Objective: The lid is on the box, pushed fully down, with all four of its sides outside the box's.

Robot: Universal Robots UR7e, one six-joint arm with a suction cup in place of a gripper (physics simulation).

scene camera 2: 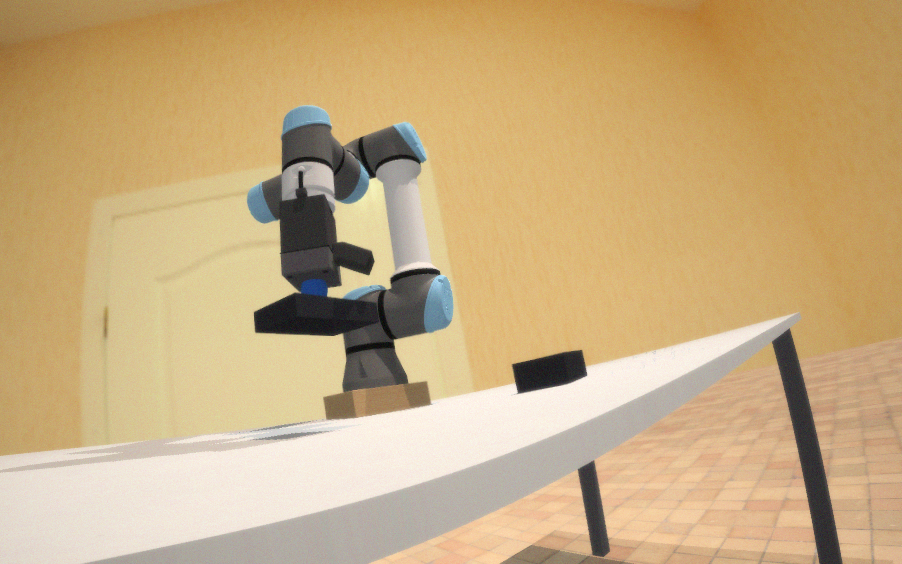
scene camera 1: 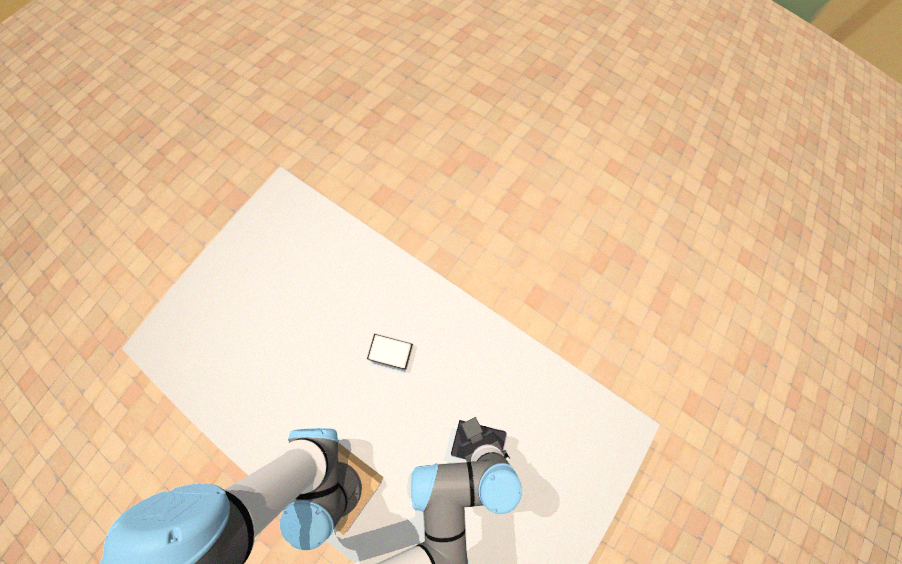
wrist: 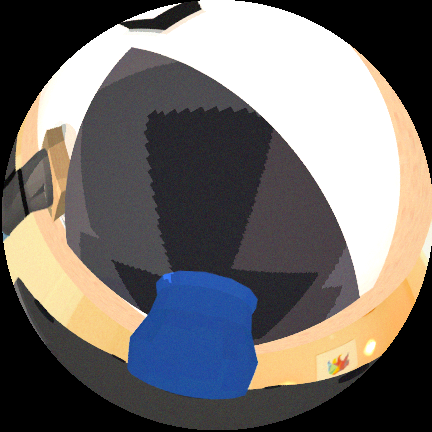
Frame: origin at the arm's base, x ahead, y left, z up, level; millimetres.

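Seen in the pictures: hand at its tool point: (wrist: 210,276); arm's base at its link origin: (scene camera 2: 376,389) (scene camera 1: 336,488) (wrist: 44,177).
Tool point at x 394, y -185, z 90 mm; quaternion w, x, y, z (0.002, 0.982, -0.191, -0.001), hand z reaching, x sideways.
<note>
Offsets run from my tool point to a thing's top centre. Level surfaces: height alone.
The box {dx -4, dy +363, dz -96 mm} (scene camera 1: 387,365) (scene camera 2: 549,372) (wrist: 175,16) is small, black and open at the top, and stands upright on the table. In the wrist view part of it shows at the top edge. My gripper, a blue suction cup (scene camera 2: 314,287) (wrist: 200,300), is on the top of the black lid {dx +1, dy +0, dz +13 mm} (scene camera 1: 460,442) (scene camera 2: 292,317) (wrist: 200,175) and holds it in the air, well above the table and off to one side of the box. The lid hangs about level. In scene camera 1 its visible edges look roughly parallel to the box's; the arm hides part of the lid and the cup.
The white table {dz -144 mm} (scene camera 1: 266,266) (scene camera 2: 399,478) (wrist: 310,125) carries the box. The arm's base stands on a wooden block (scene camera 1: 364,462) (scene camera 2: 399,399) (wrist: 54,135) at the table's edge. The arm's shadow lies on the table. A door and yellow walls are behind.
</note>
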